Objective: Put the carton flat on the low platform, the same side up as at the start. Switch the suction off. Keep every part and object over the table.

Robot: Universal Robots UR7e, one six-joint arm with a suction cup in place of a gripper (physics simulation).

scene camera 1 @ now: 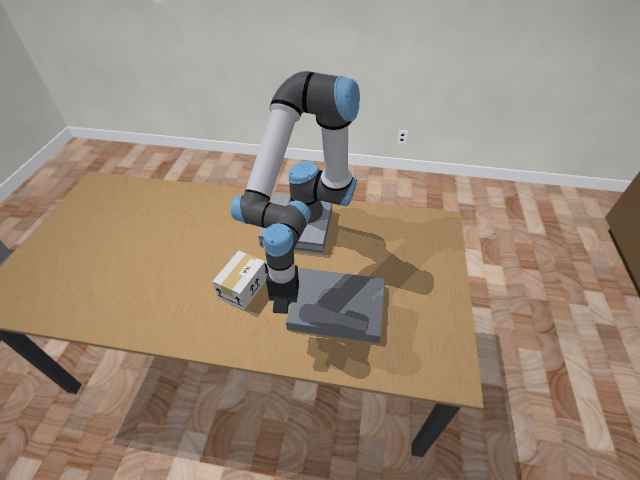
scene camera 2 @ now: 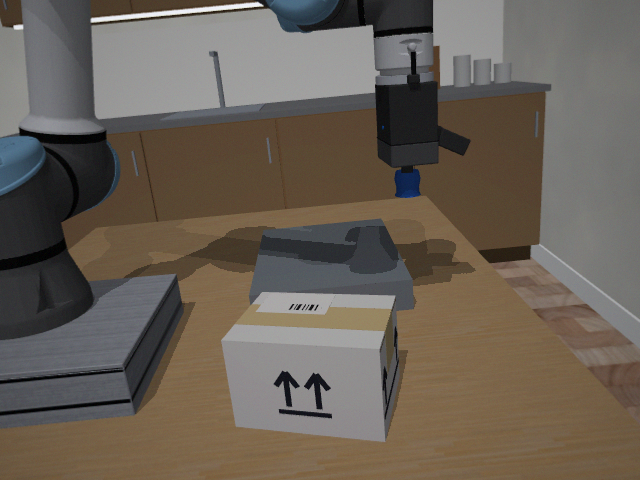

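Pixels of known places: hand, its tool point: (scene camera 2: 407,194); arm's base, origin of its link: (scene camera 2: 35,312).
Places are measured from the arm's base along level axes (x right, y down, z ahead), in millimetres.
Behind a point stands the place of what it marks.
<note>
The white carton (scene camera 1: 239,279) @(z 407, x 186, y -35 mm) (scene camera 2: 305,379) @(z 353, x 251, y 4 mm) stands on the table, left of the low platform in scene camera 1. Its tan tape and barcode label face up, and the arrows on its sides point up. The low grey platform (scene camera 1: 315,281) @(z 351, x -77, y 21 mm) (scene camera 2: 294,279) @(z 361, x -51, y 21 mm) lies flat with nothing resting on it; arm shadows fall across it. My gripper is a blue suction cup (scene camera 2: 407,184) pointing down, open, with nothing on it. It hangs in the air, clear of the carton. In scene camera 1 the black tool body (scene camera 1: 281,289) @(z 563, x -1, y -216 mm) mostly hides the cup and shows between the carton and the platform.
The arm's base stands on a grey block (scene camera 1: 314,238) @(z 154, x -55, y 2 mm) (scene camera 2: 139,330) @(z 160, x 95, y 2 mm) at the back of the table in scene camera 1. The wooden table (scene camera 1: 144,248) @(z 208, x 649, y 69 mm) (scene camera 2: 465,361) @(z 551, x 161, y 69 mm) has its front edge beyond the carton and the platform. A kitchen counter (scene camera 2: 330,108) stands behind in scene camera 2.
</note>
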